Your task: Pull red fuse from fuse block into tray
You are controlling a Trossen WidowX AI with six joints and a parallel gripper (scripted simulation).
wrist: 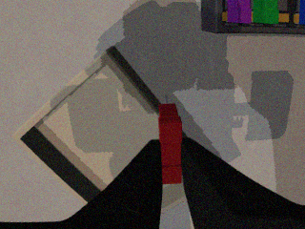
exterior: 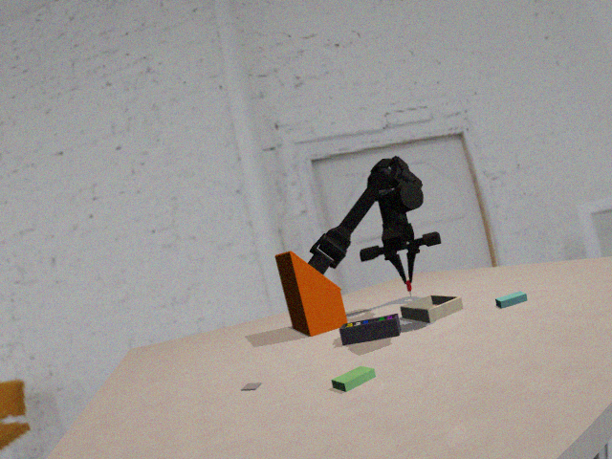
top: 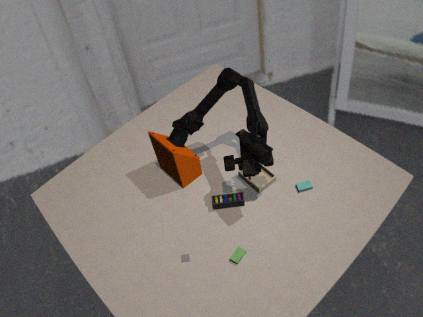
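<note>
Right now my gripper tip is 10 mm past the beige tray, 60 mm to the right of it and 90 mm above it. Round my gripper tip: green fuse (90 mm to the right, 70 mm below); red fuse (10 mm below); blue fuse (30 mm behind, 120 mm to the right, 70 mm below).
</note>
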